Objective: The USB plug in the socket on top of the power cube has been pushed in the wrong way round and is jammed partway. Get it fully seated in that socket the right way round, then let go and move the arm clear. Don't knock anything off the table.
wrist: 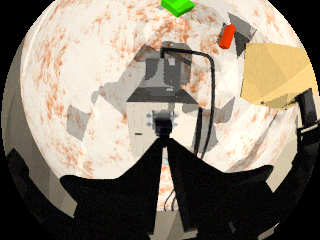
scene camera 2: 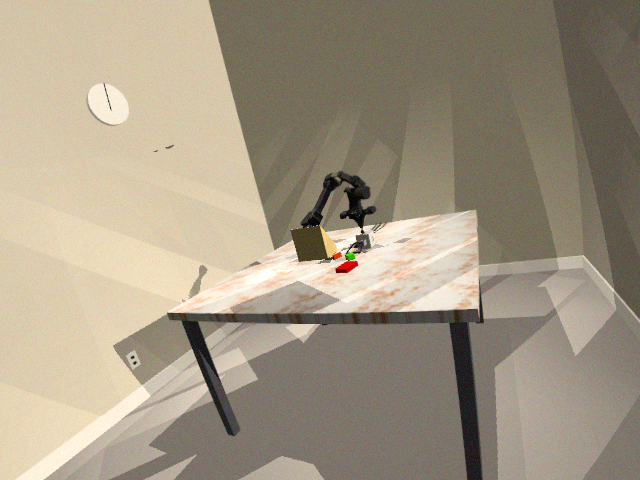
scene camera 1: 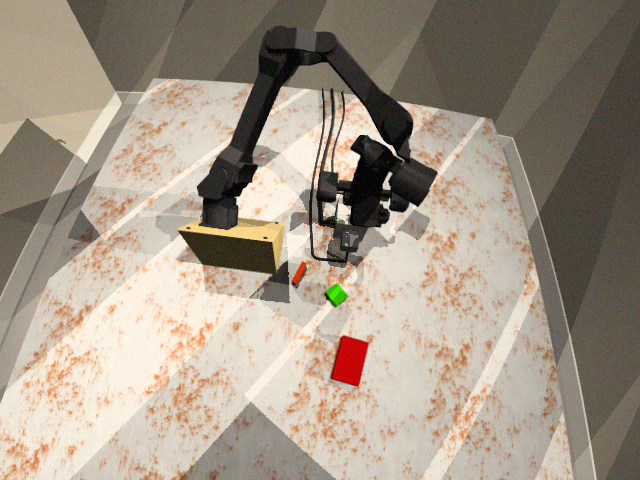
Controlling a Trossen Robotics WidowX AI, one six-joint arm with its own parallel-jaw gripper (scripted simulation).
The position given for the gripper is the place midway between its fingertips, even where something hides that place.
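Observation:
Gripper [scene camera 1: 355,209], also in wrist view [wrist: 164,142]. Flat red block [scene camera 1: 349,361], out of frame in the wrist view. White power cube [wrist: 138,105].

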